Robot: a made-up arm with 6 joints.
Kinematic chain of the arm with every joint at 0, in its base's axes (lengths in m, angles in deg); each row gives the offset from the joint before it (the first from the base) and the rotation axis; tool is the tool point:
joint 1: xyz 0 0 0.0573 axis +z
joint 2: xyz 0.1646 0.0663 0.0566 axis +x
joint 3: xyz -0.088 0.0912 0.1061 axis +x
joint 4: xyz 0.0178 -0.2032 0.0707 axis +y
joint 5: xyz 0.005 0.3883 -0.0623 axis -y
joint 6: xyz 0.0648 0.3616 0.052 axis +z
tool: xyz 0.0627 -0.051 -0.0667
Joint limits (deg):
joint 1: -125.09..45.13
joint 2: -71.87..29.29
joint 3: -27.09..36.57
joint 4: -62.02..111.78
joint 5: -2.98..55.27
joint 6: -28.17..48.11
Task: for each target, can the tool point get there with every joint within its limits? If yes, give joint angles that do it. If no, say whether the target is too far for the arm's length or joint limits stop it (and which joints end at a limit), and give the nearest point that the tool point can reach.
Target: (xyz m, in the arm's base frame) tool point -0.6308 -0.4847 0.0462
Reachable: no: joint limits stop it (at a limit: joint 1, joint 2, joint 3, joint 5) | nearest point -0.0506 -0.2352 -0.4297 | short by 0.791 m
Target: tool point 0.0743 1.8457 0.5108
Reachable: no: too far | nearest point 0.0324 0.8052 0.2783 | short by 1.067 m
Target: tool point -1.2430 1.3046 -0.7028
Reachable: no: too far | nearest point -0.4294 0.6014 -0.1931 | short by 1.190 m
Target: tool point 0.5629 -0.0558 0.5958
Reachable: yes | joints -80.04 13.92 30.14 79.04 48.62 39.20
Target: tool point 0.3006 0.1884 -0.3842
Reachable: yes | joints -42.73 -51.01 -15.78 78.71 20.37 10.26
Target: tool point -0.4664 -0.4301 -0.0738
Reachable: no: joint limits stop it (at a limit: joint 1, joint 2, joint 3, joint 5) | nearest point -0.0488 -0.2381 -0.4291 | short by 0.581 m
